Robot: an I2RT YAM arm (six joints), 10 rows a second.
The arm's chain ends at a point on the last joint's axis. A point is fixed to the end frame.
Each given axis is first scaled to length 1.
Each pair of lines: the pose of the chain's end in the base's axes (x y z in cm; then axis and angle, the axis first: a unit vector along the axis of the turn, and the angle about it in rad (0 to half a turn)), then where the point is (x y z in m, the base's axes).
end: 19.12 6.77 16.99 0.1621 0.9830 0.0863 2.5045
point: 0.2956 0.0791 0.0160
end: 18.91 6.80 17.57 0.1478 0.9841 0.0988 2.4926
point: 0.2957 0.0846 0.0237
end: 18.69 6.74 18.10 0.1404 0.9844 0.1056 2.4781
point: 0.2958 0.0865 0.0310
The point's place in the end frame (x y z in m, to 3 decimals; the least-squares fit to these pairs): 0.011 -0.003 0.186
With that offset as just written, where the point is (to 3 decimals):
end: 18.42 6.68 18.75 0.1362 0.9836 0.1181 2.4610
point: 0.296 0.090 0.040
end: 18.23 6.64 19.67 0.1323 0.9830 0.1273 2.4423
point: 0.297 0.092 0.052
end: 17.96 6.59 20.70 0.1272 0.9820 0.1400 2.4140
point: 0.299 0.095 0.067
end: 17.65 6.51 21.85 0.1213 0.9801 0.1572 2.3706
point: 0.302 0.099 0.085
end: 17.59 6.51 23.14 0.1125 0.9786 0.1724 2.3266
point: 0.307 0.103 0.105
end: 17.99 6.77 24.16 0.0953 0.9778 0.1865 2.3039
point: 0.313 0.112 0.119
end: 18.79 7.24 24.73 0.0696 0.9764 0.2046 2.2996
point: 0.321 0.125 0.127
